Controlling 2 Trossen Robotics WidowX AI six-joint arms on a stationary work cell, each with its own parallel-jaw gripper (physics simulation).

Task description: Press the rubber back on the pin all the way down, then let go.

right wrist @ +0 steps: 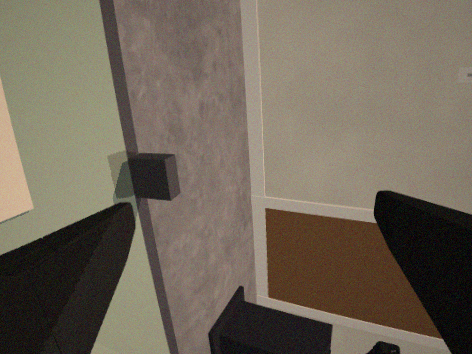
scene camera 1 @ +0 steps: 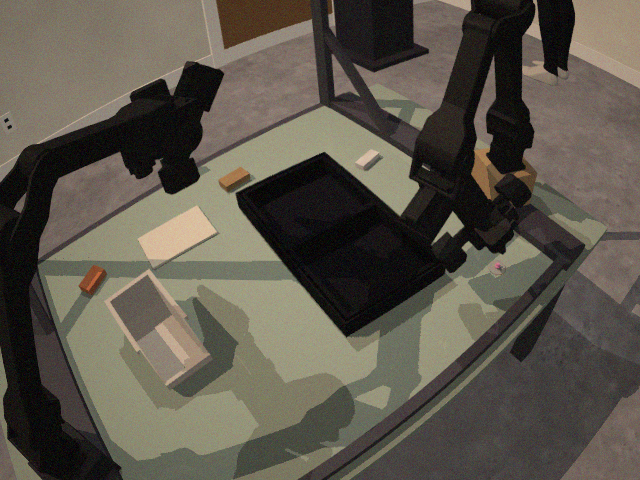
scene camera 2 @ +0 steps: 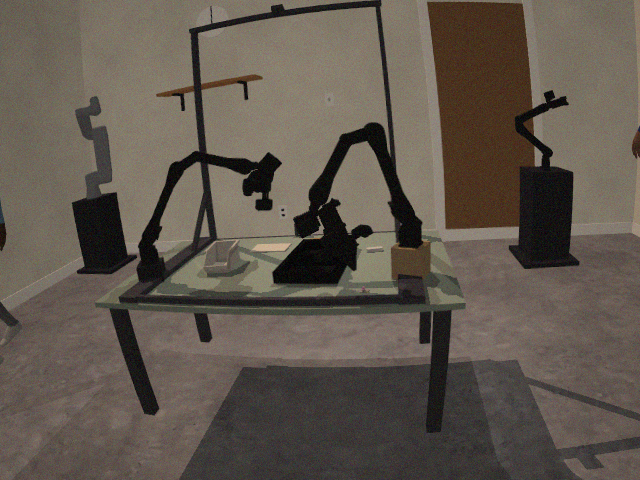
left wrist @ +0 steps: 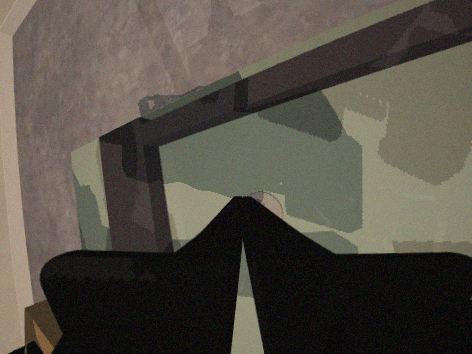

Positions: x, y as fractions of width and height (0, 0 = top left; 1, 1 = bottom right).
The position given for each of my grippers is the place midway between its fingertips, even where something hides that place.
My left gripper (scene camera 2: 0.55, 0.56) is shut, holding nothing. My right gripper (scene camera 1: 0.24, 0.29) is open, with nothing in its grasp. Also in view: a white box (scene camera 1: 0.24, 0.67).
My left gripper shows as well in the left wrist view (left wrist: 0.51, 0.58). My right gripper is seen too in the right wrist view (right wrist: 0.54, 0.59).
